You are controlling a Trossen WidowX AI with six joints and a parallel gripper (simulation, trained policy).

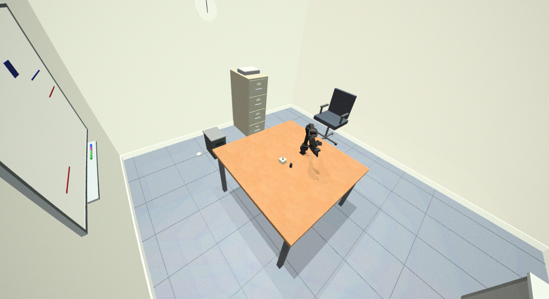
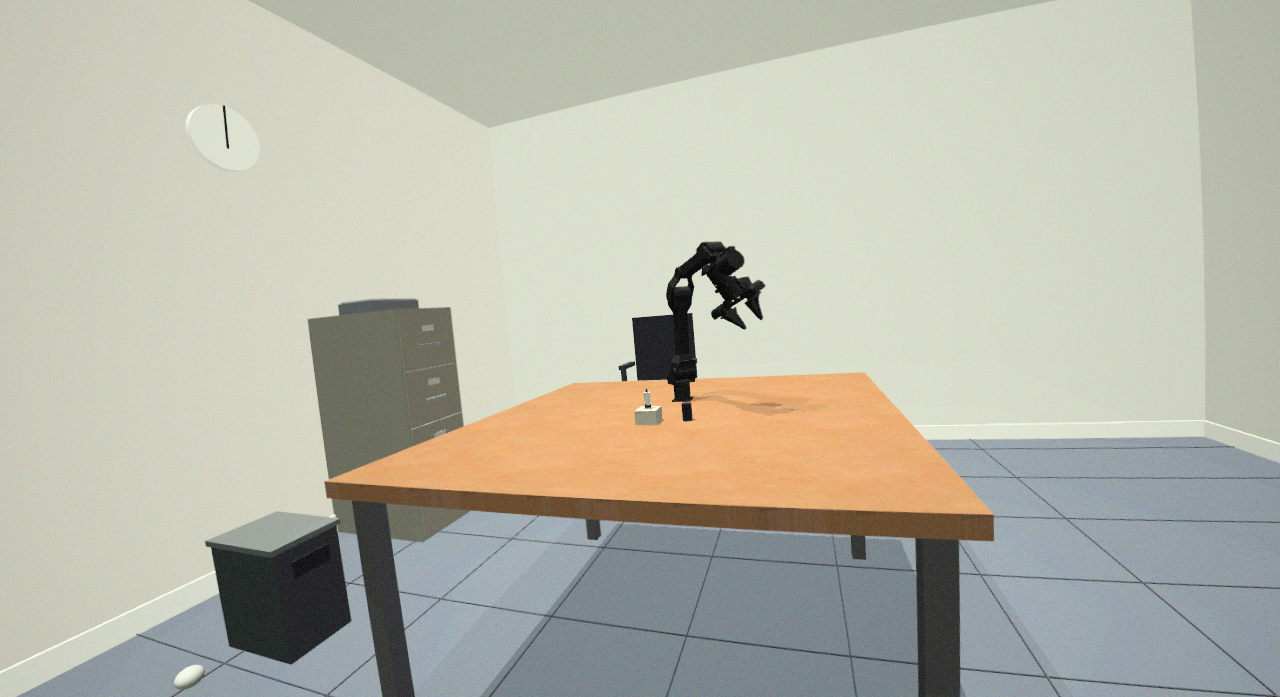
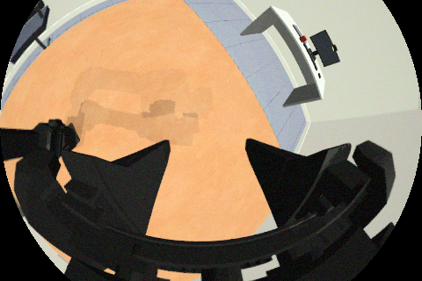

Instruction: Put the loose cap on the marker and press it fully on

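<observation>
The black cap is 10 cm ahead of my gripper tip, 20 cm to the right of it and 23 cm below it. Also, from my gripper tip: holder block: 12 cm ahead, 31 cm to the right, 24 cm below.
</observation>
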